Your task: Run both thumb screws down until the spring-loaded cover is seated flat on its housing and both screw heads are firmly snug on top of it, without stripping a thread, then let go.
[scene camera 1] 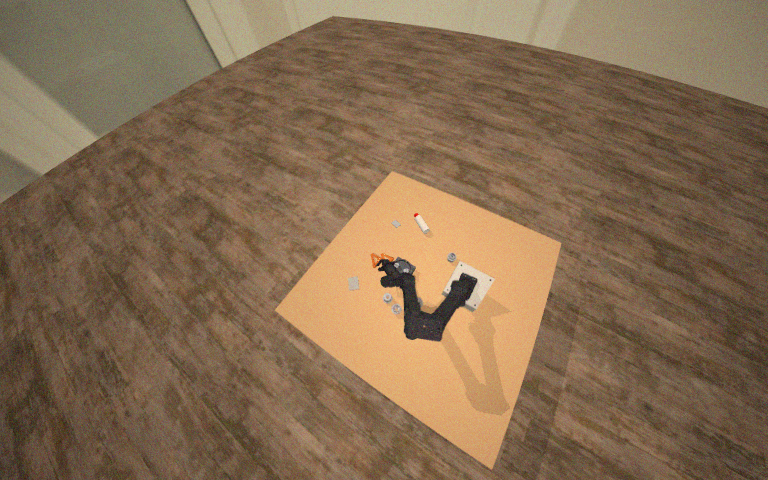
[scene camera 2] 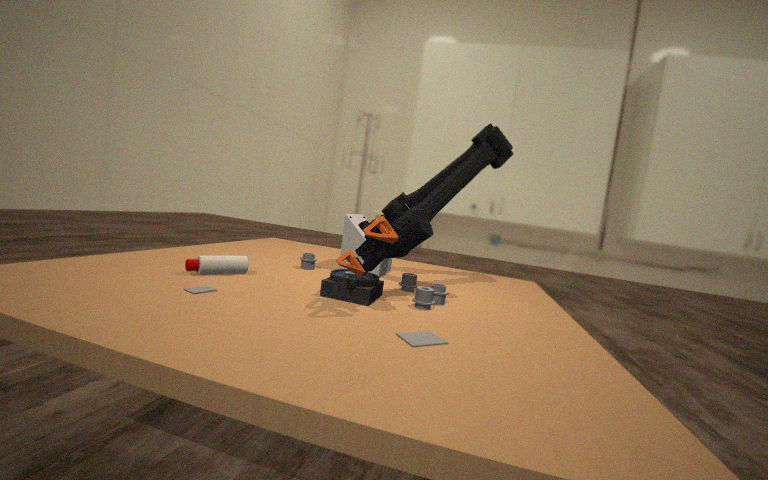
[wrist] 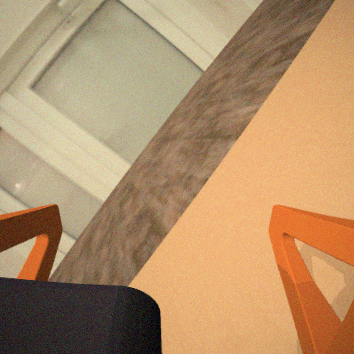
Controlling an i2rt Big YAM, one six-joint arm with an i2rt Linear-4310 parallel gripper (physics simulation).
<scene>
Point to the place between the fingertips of my gripper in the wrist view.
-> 164, 218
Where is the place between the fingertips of my gripper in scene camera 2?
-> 350, 247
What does the white cylinder with red cap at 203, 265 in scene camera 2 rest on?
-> The table.
</scene>
